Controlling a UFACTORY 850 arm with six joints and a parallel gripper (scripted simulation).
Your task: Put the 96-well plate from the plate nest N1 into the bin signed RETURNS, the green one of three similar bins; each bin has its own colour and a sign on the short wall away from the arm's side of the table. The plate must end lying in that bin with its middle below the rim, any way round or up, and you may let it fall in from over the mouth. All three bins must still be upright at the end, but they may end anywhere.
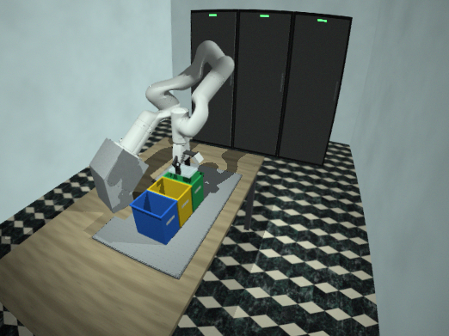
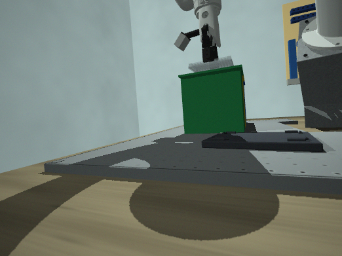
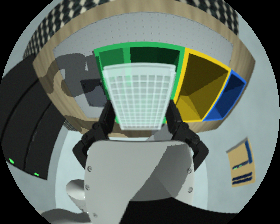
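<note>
Now: hand 10 mm above the clear 96-well plate. Round my hand: blue bin (260 mm to the right, 130 mm below, 10 mm behind); green bin (130 mm below); yellow bin (130 mm to the right, 130 mm below, 10 mm behind).
</note>
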